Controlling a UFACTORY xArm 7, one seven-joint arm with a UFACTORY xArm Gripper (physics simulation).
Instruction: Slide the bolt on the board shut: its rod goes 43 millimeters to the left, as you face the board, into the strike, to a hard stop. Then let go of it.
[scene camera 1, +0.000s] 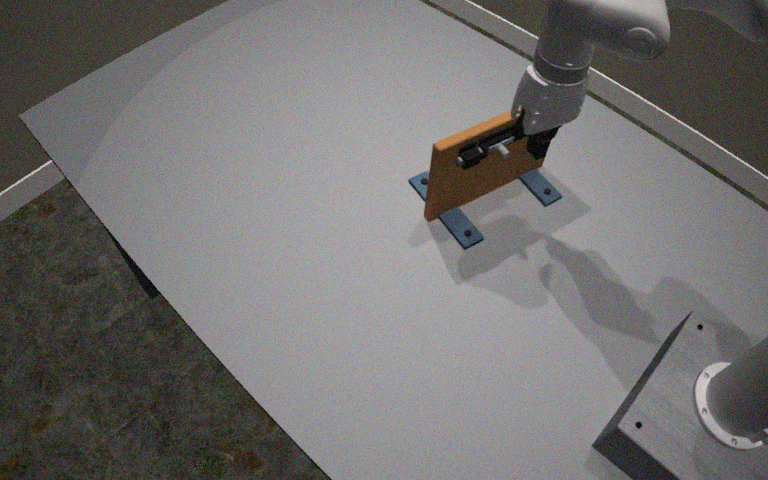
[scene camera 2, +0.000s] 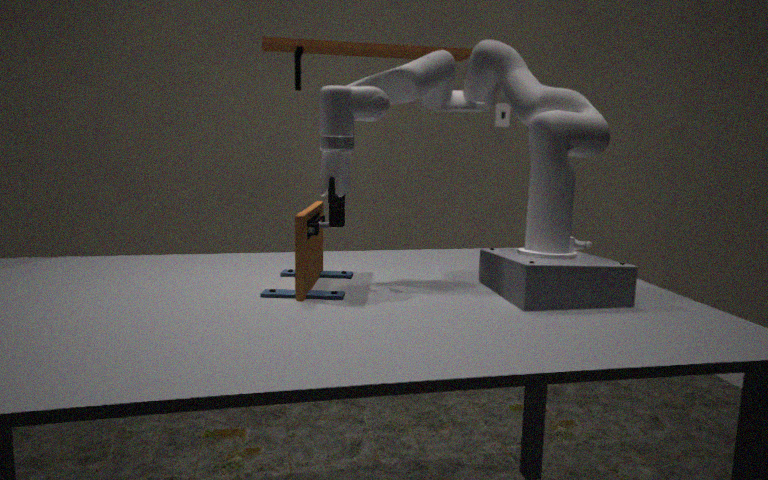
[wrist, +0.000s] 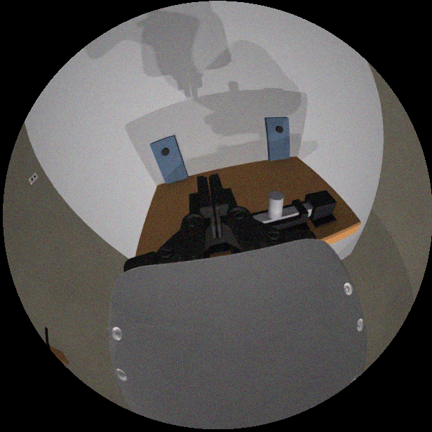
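Where they show: gripper, between the fingertips: (scene camera 1: 535, 152) (scene camera 2: 336, 226); arm's base, origin of its link: (scene camera 1: 731, 406) (scene camera 2: 546, 255).
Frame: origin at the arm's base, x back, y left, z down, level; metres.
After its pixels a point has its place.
Observation:
The orange-brown board (scene camera 1: 472, 189) @(x -0.520, y 0.001, z 0.044 m) (scene camera 2: 308, 257) @(x -0.524, y 0.036, z 0.000 m) (wrist: 240, 182) stands upright. On its face is the black bolt with a pale knob (scene camera 1: 501, 149) @(x -0.494, y -0.014, z -0.065 m) (scene camera 2: 324, 224) @(x -0.492, y -0.012, z -0.063 m) (wrist: 275, 206). The black strike block (scene camera 1: 469, 157) @(x -0.509, y 0.042, z -0.070 m) (wrist: 321, 205) is at the board's left end; a pale stretch of rod (wrist: 308, 209) shows between it and the nearby guide. My gripper (scene camera 1: 536, 155) @(x -0.465, y -0.068, z -0.050 m) (scene camera 2: 336, 225) @(x -0.465, y -0.068, z -0.050 m) (wrist: 208, 190) is shut and empty, pointing down in front of the board, to the right of the knob as one faces the board. A gap separates them in the wrist view. The bolt's right end is partly hidden behind the gripper.
Blue feet (scene camera 1: 460, 226) @(x -0.488, y 0.053, z 0.073 m) (scene camera 1: 540, 186) @(x -0.465, y -0.125, z 0.073 m) (wrist: 278, 142) with dark screws hold the board on the grey table (scene camera 1: 283, 226) @(x -0.673, y 0.286, z 0.081 m) (scene camera 2: 169, 339) @(x -0.733, y 0.297, z 0.081 m). The arm's grey base block (scene camera 1: 651, 407) @(x -0.081, y 0.097, z -0.009 m) (scene camera 2: 577, 283) @(x 0.013, y 0.141, z 0.027 m) stands on the side that the bolt faces.

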